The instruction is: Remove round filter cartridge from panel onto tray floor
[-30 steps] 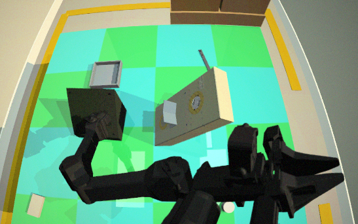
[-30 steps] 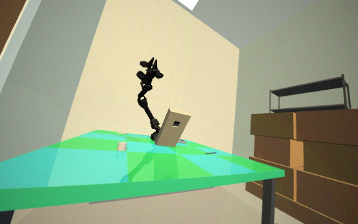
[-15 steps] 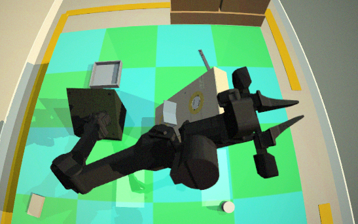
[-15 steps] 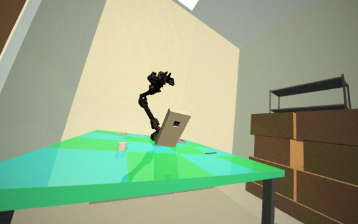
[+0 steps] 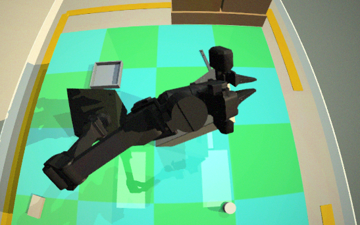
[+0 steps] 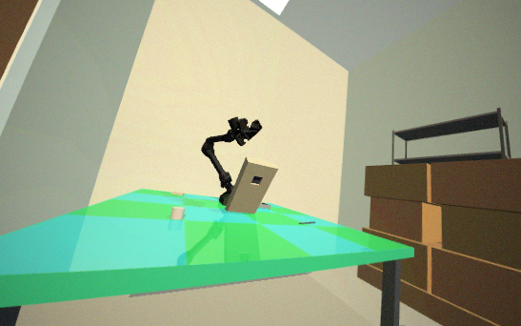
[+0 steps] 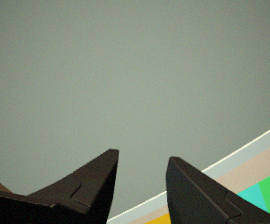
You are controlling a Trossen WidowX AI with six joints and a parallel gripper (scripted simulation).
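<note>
Right now my gripper tip is 230 mm above the round filter cartridge, 90 mm past it and 70 mm to the right of it. From my gripper tip the other things lie so: grey tray 500 mm behind, 440 mm below, 390 mm to the left; then pale block 830 mm behind, 450 mm below, 230 mm to the right; then grey service panel 300 mm below, 140 mm behind, 80 mm to the left.
</note>
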